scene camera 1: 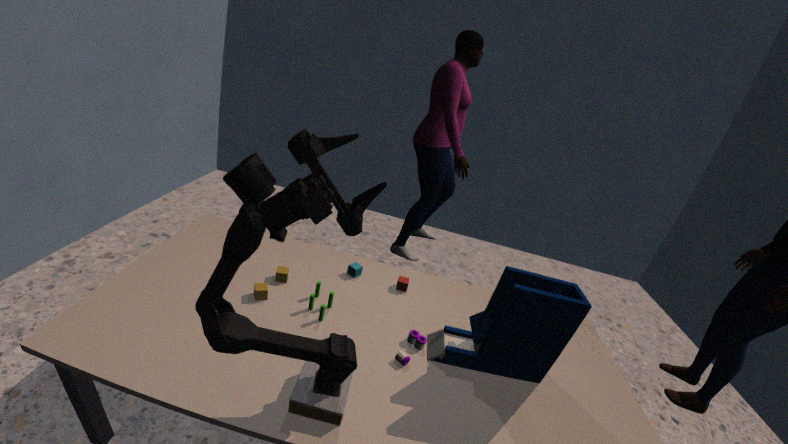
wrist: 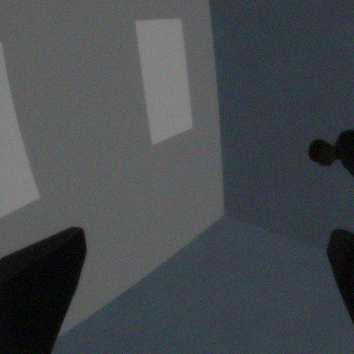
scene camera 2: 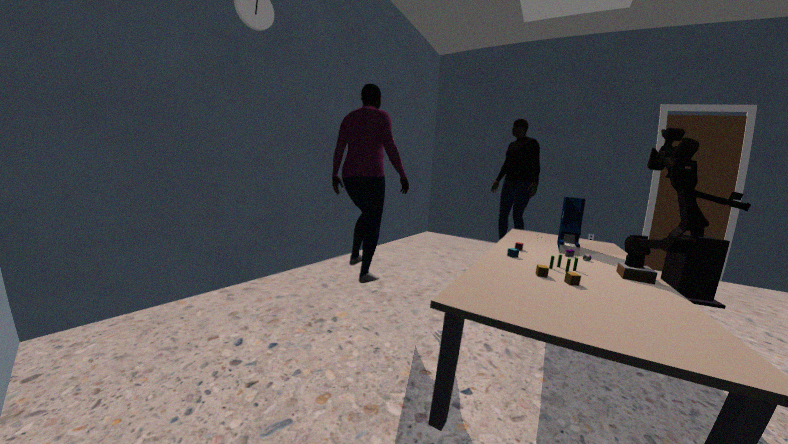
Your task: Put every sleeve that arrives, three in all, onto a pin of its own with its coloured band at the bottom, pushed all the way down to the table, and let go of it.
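Note:
Two grey sleeves (scene camera 1: 413,336) (scene camera 1: 420,342) stand side by side on the table (scene camera 1: 154,319), purple bands up, near the blue chute's mouth. A third grey sleeve (scene camera 1: 402,359) (scene camera 2: 586,257) lies on its side in front of them, its purple end toward the right in scene camera 1. Several thin green pins (scene camera 1: 318,289) (scene camera 1: 311,302) (scene camera 1: 330,299) (scene camera 1: 322,312) stand upright, bare, left of the sleeves. My gripper (scene camera 1: 371,159) (wrist: 211,243) is open and empty, raised high above the table and far from the sleeves. The wrist view shows walls and ceiling between its fingers; no sleeve or pin shows there.
A tall blue chute (scene camera 1: 529,330) (scene camera 2: 571,217) stands right of the sleeves. Two yellow cubes (scene camera 1: 282,274) (scene camera 1: 260,291) lie left of the pins. A teal cube (scene camera 1: 355,269) and a red cube (scene camera 1: 402,284) lie behind. A person in pink (scene camera 1: 446,110) (scene camera 2: 366,143) is beyond the table.

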